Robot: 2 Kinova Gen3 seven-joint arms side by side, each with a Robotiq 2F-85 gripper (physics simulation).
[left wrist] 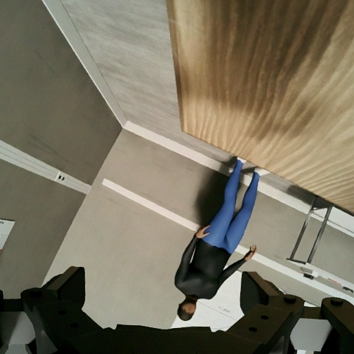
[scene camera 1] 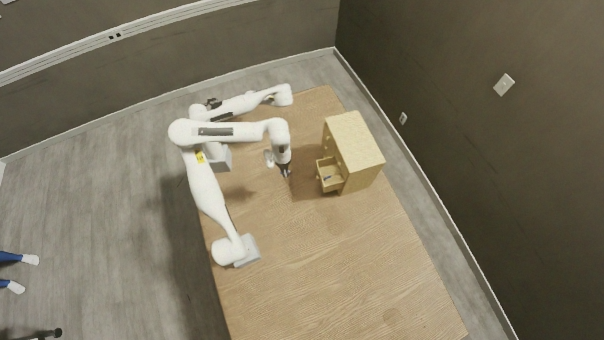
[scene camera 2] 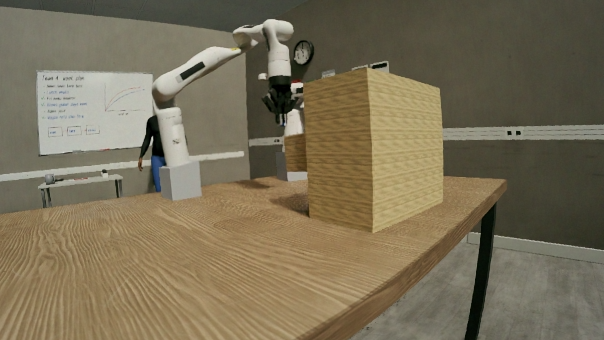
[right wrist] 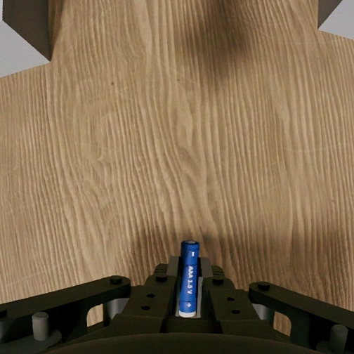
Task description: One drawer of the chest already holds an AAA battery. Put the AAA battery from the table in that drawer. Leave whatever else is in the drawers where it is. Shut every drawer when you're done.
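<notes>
The wooden chest (scene camera 1: pixel 356 141) (scene camera 2: pixel 340 150) stands on the table. Its low drawer (scene camera 1: pixel 331 188) (scene camera 2: pixel 295 152) is pulled out, and a blue battery (scene camera 1: pixel 327 177) lies inside, seen in scene camera 1. The drawers above look shut. My right gripper (scene camera 1: pixel 285 173) (scene camera 2: pixel 281 119) (right wrist: pixel 188 272) points down and is shut on a blue AAA battery (right wrist: pixel 189 287), held in the air to the left of the open drawer in scene camera 1. My left gripper (scene camera 1: pixel 213 103) (left wrist: pixel 162 287) is open and empty, far from the chest at the upper left in scene camera 1.
The wooden table (scene camera 1: pixel 320 260) (scene camera 2: pixel 165 260) carries both arms' grey bases. The left arm is folded behind the right arm in scene camera 1. A person (left wrist: pixel 205 265) stands beyond the table edge in the left wrist view.
</notes>
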